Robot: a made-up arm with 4 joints. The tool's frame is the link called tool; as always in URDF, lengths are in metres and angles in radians.
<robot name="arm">
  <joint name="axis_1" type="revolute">
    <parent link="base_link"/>
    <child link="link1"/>
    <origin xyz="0 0 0.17" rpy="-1.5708 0 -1.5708"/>
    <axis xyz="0 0 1"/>
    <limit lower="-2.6" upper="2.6"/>
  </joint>
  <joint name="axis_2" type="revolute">
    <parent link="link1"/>
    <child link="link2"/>
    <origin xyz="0.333 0.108 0.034" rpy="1.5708 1.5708 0"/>
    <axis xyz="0 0 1"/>
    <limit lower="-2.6" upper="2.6"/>
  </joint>
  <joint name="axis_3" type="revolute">
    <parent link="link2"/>
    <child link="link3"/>
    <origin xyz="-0.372 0.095 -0.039" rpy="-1.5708 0 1.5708"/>
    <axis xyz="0 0 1"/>
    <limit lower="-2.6" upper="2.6"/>
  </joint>
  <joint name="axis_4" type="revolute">
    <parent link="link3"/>
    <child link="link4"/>
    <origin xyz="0.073 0.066 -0.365" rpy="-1.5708 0 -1.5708"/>
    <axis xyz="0 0 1"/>
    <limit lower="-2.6" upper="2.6"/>
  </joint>
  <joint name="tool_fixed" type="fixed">
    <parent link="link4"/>
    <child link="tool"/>
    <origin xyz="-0.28 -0.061 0.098" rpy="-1.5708 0 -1.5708"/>
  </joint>
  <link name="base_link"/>
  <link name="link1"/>
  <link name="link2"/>
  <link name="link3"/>
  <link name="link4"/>
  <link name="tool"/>
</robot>
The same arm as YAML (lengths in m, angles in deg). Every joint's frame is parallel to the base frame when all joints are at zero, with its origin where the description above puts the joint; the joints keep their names.
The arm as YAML. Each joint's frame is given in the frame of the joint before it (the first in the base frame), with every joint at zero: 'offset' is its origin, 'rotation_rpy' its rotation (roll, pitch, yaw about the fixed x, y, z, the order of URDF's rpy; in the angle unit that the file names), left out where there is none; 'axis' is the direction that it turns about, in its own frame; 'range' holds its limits. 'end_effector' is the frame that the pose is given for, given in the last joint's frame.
length_unit: m
angle_unit: deg
chain:
  - id: axis_1
    offset: [0.0, 0.0, 0.17]
    axis: [1.0, 0.0, 0.0]
    range: [-148.97, 148.97]
  - id: axis_2
    offset: [0.034, -0.333, -0.108]
    axis: [0.0, 0.0, 1.0]
    range: [-148.97, 148.97]
  - id: axis_3
    offset: [0.372, -0.095, -0.039]
    axis: [1.0, 0.0, 0.0]
    range: [-148.97, 148.97]
  - id: axis_4
    offset: [-0.365, -0.073, -0.066]
    axis: [0.0, -1.0, 0.0]
    range: [-148.97, 148.97]
end_effector:
  offset: [0.061, -0.098, -0.28]
  rotation_rpy: [0.0, 0.0, 0.0]

